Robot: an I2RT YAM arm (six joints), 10 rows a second.
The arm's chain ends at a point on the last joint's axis. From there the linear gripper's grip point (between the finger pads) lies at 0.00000 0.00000 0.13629 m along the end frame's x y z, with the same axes.
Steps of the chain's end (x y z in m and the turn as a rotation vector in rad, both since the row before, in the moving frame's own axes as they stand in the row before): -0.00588 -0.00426 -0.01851 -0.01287 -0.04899 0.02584; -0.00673 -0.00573 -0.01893 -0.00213 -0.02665 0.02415; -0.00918 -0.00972 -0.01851 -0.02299 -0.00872 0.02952; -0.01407 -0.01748 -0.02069 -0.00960 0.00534 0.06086; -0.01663 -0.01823 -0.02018 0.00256 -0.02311 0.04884; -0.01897 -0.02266 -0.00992 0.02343 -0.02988 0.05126; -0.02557 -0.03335 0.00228 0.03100 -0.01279 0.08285; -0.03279 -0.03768 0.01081 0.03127 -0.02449 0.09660
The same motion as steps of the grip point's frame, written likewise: -0.01258 -0.00259 -0.01868 -0.01287 -0.04899 0.02584; -0.01036 -0.00548 -0.01898 -0.00213 -0.02665 0.02415; -0.01041 -0.00661 -0.01855 -0.02299 -0.00872 0.02952; -0.01338 -0.01615 -0.02070 -0.00960 0.00534 0.06086; -0.01977 -0.01866 -0.02022 0.00256 -0.02311 0.04884; -0.02296 -0.02596 -0.01002 0.02343 -0.02988 0.05126; -0.02714 -0.03764 0.00220 0.03100 -0.01279 0.08285; -0.03592 -0.04210 0.01070 0.03127 -0.02449 0.09660
